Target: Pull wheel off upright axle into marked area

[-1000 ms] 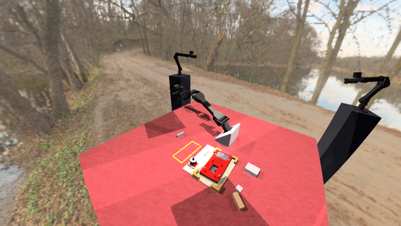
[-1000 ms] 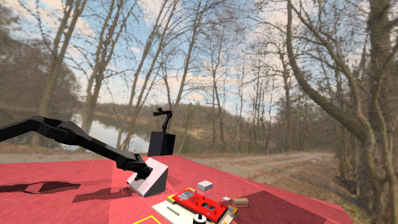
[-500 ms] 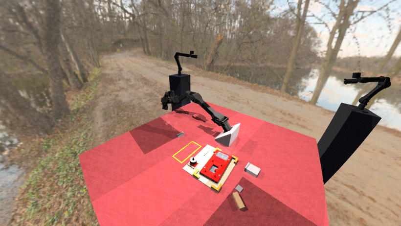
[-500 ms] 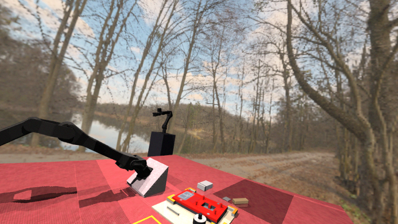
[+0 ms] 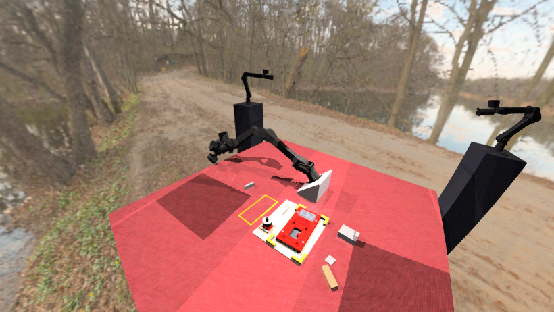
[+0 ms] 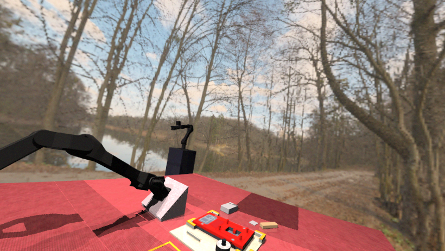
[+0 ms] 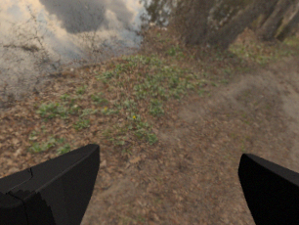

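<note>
My gripper tip is 24 cm short of the wheel and 70 cm to the right of it. From my gripper tip the other things lie so: wooden block (30 cm ahead, 99 cm to the left, 3 cm below); then thin dark post (24 cm ahead, 70 cm to the left).
</note>
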